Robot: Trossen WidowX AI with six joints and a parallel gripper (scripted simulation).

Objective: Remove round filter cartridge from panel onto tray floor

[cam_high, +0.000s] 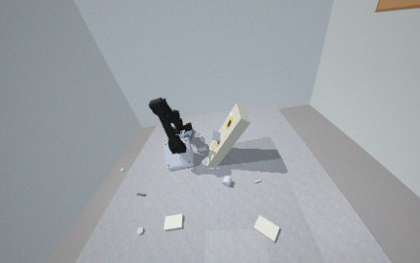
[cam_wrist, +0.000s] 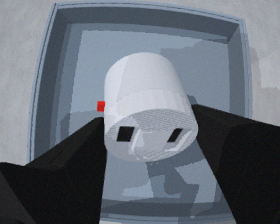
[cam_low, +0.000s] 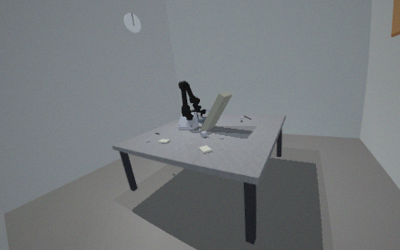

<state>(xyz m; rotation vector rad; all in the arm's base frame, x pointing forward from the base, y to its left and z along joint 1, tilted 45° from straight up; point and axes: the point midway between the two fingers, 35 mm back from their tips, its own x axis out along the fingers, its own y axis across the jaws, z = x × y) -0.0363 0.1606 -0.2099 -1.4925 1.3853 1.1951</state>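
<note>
My gripper tip is right at the round filter cartridge. Also, from my gripper tip: cream service panel 350 mm ahead, 300 mm to the right, 130 mm above; then grey tray 40 mm below, 10 mm to the left.
</note>
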